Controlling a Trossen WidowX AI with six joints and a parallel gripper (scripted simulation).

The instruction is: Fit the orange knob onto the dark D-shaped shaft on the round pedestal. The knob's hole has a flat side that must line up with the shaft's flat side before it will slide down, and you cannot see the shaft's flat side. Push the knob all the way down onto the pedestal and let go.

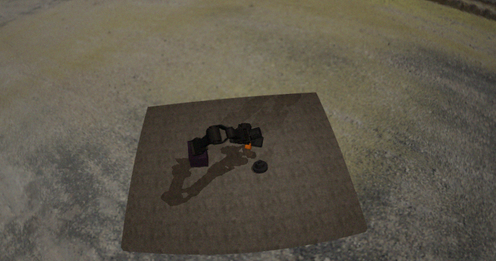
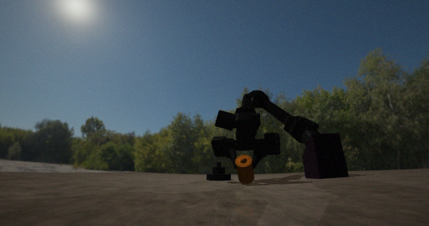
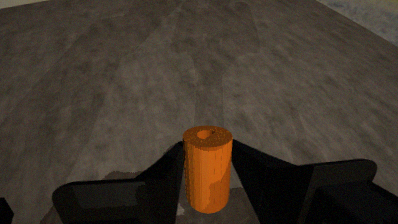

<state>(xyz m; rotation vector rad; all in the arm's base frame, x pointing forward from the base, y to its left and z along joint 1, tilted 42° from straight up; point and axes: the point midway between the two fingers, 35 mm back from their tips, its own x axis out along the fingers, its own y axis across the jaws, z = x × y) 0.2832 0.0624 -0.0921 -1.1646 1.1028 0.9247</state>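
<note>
Right now the dark round pedestal is 19 cm to the right of my gripper tip, 6 cm ahead of it and 1 cm below it. From my gripper tip the other things lie so: orange knob (2 cm to the right).
</note>
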